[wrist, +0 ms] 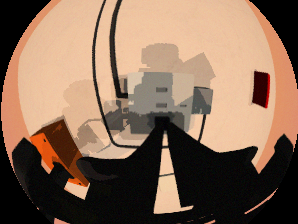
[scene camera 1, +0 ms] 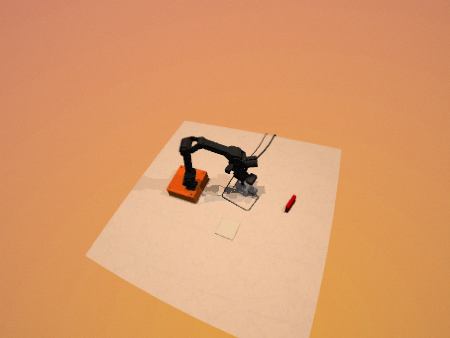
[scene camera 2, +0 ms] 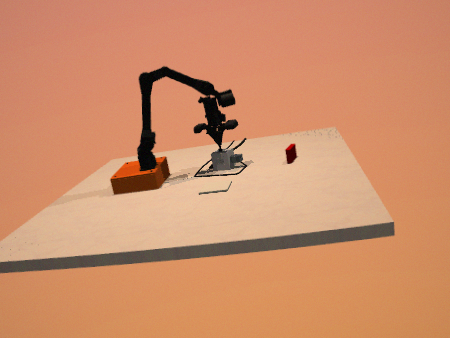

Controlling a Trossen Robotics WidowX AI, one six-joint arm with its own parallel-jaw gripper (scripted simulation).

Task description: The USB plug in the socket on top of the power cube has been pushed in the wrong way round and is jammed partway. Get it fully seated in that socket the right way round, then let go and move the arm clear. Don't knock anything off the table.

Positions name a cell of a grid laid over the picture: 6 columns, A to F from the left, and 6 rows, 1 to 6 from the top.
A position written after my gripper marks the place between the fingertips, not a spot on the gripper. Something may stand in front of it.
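My gripper: scene camera 2 has it (scene camera 2: C3). Gripper (wrist: D4) too.
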